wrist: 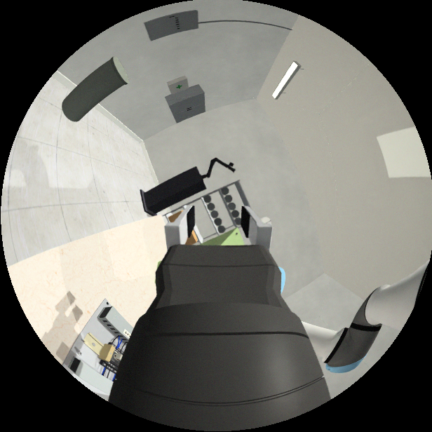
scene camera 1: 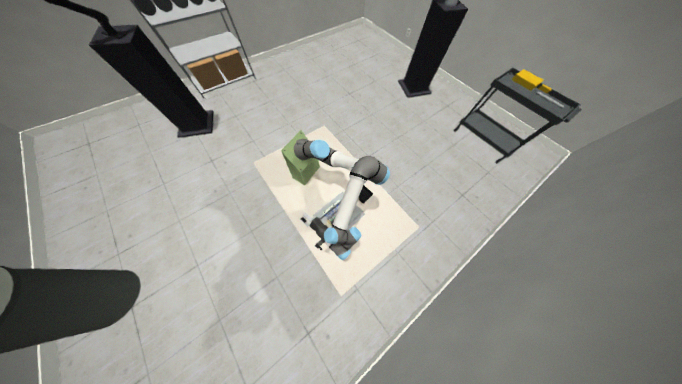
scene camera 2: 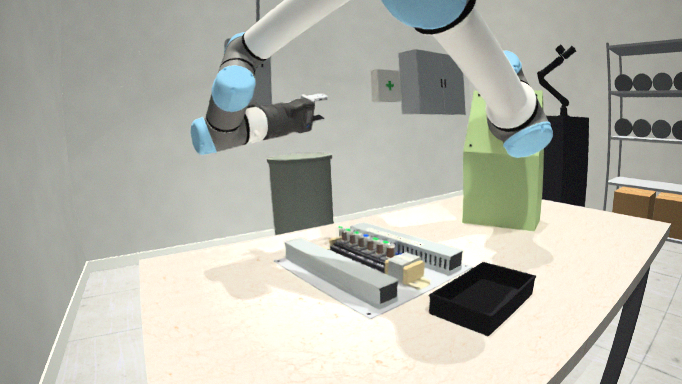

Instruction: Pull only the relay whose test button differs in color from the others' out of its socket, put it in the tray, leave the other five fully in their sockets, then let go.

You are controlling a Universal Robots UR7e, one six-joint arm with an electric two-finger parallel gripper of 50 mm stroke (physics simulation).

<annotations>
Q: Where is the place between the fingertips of my gripper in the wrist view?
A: At 217, 215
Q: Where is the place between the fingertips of my gripper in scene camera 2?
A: At 323, 107
</annotations>
